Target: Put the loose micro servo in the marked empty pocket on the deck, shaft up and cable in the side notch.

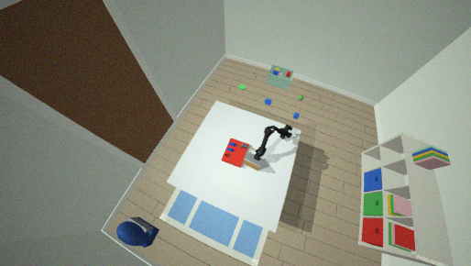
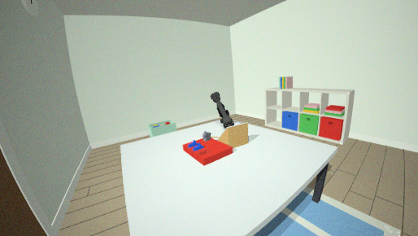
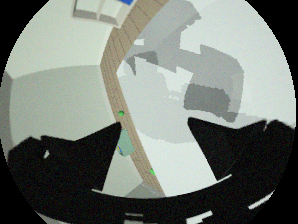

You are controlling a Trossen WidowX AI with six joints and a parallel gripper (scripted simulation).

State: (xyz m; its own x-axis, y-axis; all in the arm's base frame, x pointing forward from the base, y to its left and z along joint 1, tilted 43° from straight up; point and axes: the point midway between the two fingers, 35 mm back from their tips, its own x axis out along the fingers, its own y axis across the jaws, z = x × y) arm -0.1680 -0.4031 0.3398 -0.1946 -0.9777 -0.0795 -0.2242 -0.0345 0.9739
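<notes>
My gripper tip is now 390 mm short of the red robot deck, 590 mm to the right of it and 20 mm above it.
</notes>
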